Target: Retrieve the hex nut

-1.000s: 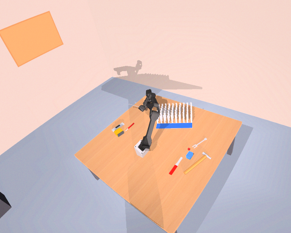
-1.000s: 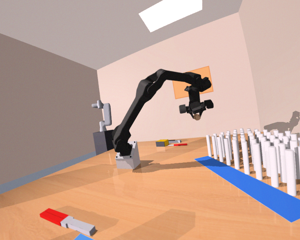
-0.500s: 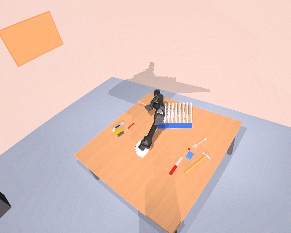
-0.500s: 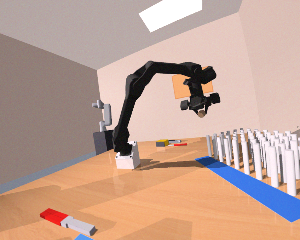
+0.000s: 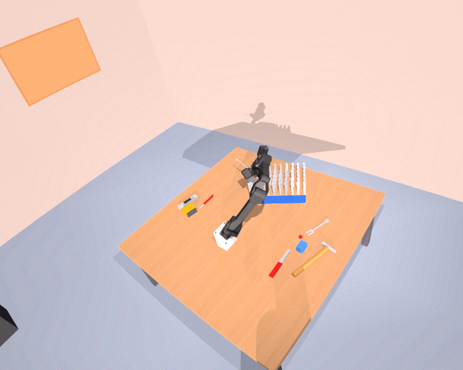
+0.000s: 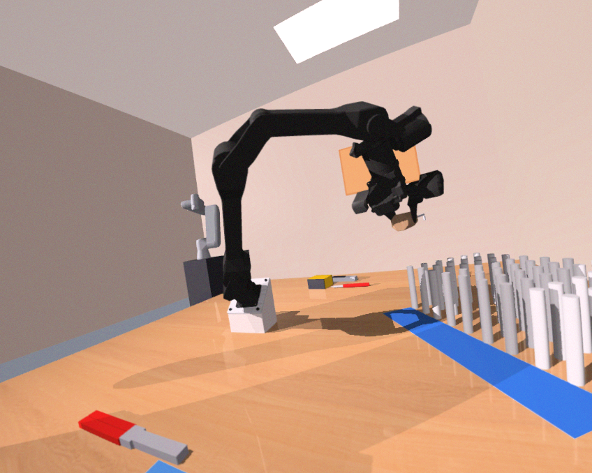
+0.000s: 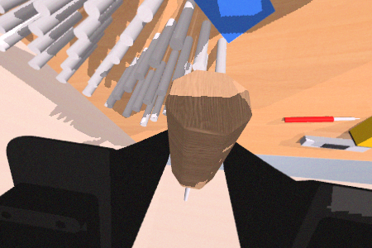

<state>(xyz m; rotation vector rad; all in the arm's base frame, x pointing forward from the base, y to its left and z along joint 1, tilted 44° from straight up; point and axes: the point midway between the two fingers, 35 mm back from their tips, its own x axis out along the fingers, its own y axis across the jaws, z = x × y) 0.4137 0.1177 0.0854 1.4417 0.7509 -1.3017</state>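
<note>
Right now my gripper tip is 22 cm above the blue taped strip, 13 cm to the left of it and 4 cm short of it. Also, from my gripper tip: red piece (42 cm to the right, 21 cm below, 20 cm behind); then red screwdriver (32 cm to the left, 22 cm below, 21 cm behind); then hex nut (22 cm below, 20 cm ahead, 11 cm to the right).
</note>
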